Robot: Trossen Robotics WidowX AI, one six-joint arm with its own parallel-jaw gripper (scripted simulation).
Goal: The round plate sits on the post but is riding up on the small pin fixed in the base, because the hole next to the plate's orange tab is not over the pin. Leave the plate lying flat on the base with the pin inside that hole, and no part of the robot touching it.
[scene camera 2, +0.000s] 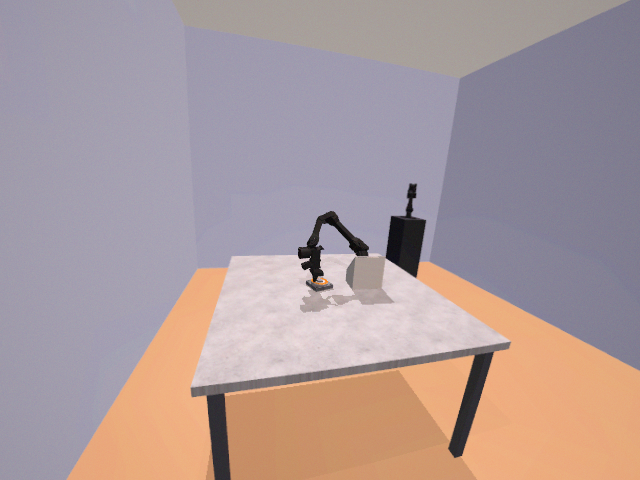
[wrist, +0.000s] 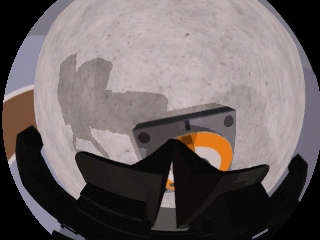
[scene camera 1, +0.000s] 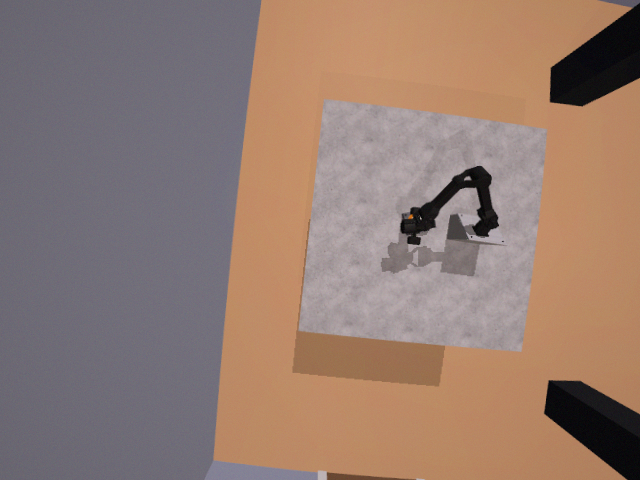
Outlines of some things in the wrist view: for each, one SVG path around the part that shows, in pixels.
My gripper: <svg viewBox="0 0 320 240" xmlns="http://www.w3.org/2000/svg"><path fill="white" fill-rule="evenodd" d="M53 229L52 236L56 240L75 240L61 235L60 232ZM16 135L16 164L23 187L44 211L72 228L85 240L268 240L295 211L307 180L308 164L300 153L297 153L288 165L287 177L269 197L261 184L267 176L269 165L260 164L257 167L223 172L201 159L187 144L169 139L163 147L157 148L151 155L132 165L108 160L107 157L87 151L77 152L76 164L87 185L76 200L53 179L51 169L47 167L43 153L40 152L44 145L41 133L31 125ZM171 164L175 185L176 228L189 228L188 231L152 229L155 227L157 213L163 201Z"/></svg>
A round plate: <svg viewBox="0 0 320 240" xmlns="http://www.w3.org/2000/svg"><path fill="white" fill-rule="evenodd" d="M171 164L167 188L175 189ZM171 137L173 140L180 140L181 143L187 144L191 151L195 151L196 155L199 155L201 159L203 157L207 159L213 167L223 172L228 171L233 155L231 144L228 143L228 140L223 135L219 135L213 129L209 129L209 131L207 129L191 129L191 131L176 133L176 135Z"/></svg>
